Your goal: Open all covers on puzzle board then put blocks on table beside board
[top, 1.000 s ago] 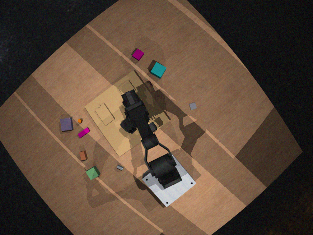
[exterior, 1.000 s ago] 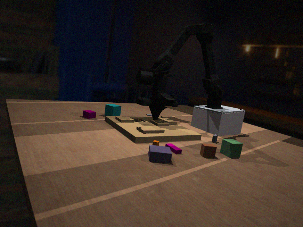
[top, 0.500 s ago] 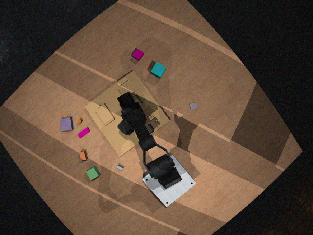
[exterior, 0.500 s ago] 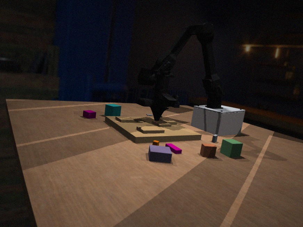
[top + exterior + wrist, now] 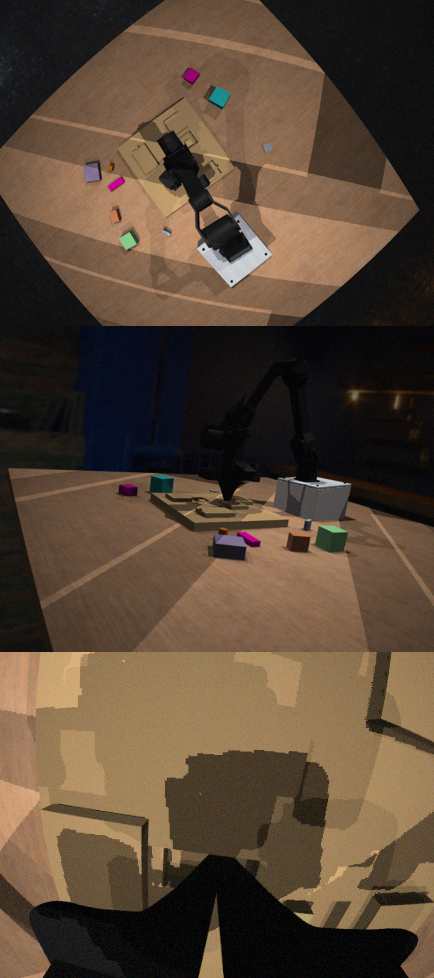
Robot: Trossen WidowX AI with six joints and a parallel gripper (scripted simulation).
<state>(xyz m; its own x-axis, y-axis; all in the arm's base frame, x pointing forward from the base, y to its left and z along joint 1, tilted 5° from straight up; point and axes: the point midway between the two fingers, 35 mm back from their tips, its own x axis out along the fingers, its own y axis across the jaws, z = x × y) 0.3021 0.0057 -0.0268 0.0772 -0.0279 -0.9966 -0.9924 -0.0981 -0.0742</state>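
My gripper tip is now 30 mm short of the tan puzzle board and 20 mm to the right of it. From my gripper tip the other things lie so: orange block (240 mm to the left, 130 mm ahead, 10 mm below); teal cube (210 mm to the right, 140 mm ahead); magenta bar (260 mm to the left, 70 mm ahead, 20 mm below).
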